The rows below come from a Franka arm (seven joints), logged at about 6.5 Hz.
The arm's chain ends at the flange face. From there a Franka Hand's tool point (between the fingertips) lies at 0.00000 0.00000 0.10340 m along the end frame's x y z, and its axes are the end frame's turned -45 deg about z.
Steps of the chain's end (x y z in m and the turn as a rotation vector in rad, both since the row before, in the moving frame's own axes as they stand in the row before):
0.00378 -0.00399 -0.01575 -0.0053 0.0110 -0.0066
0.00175 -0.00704 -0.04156 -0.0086 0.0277 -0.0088
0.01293 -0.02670 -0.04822 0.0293 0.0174 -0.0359
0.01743 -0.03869 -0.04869 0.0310 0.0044 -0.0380
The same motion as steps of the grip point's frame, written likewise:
0.00591 0.00104 -0.01576 -0.0115 0.0040 -0.0066
0.00762 -0.00109 -0.04160 -0.0257 0.0135 -0.0088
0.03142 -0.01067 -0.04828 0.0084 0.0330 -0.0359
0.04223 -0.01703 -0.04874 0.0188 0.0250 -0.0380

